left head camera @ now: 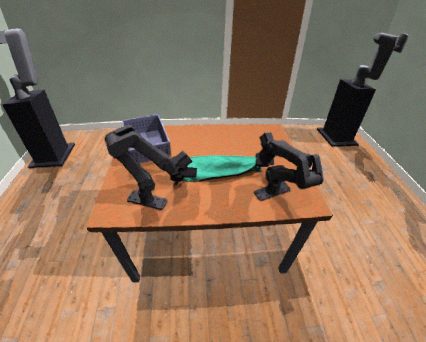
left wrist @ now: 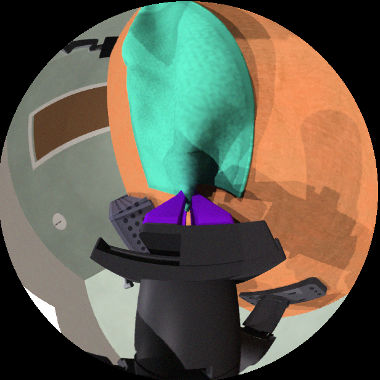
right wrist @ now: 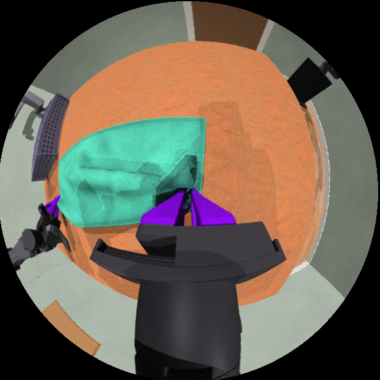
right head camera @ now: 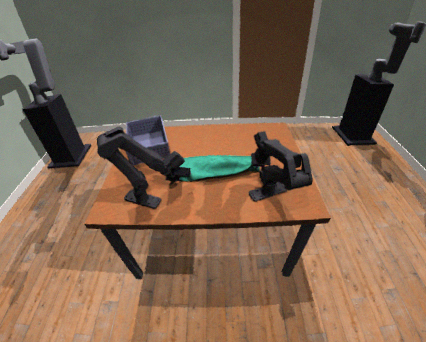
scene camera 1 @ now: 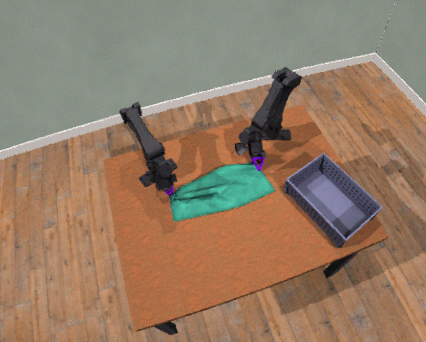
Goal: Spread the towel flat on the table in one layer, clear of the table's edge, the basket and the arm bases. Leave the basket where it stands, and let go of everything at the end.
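The green towel point(left head camera: 220, 166) point(right head camera: 215, 166) point(scene camera 1: 225, 190) point(left wrist: 190, 90) point(right wrist: 125, 150) lies low over the middle of the table point(left head camera: 210, 212) point(scene camera 1: 225, 270), as a long strip with folds and raised creases. My left gripper point(scene camera 1: 259, 169) point(left wrist: 188, 190) is shut on the towel's edge at its right end in scene camera 1. My right gripper point(scene camera 1: 171, 194) point(right wrist: 187, 191) is shut on the towel near its left end there, where creases gather at the fingers. Both grippers are low, close to the table. Whether the towel is doubled underneath is hidden.
The grey-blue basket point(left head camera: 165, 145) point(scene camera 1: 312, 215) point(right wrist: 50, 135) stands near the table's side, right of the towel in scene camera 1, with a gap between them. The left arm base point(left head camera: 146, 199) and right arm base point(left head camera: 271, 192) stand toward the near table edge in the left head camera.
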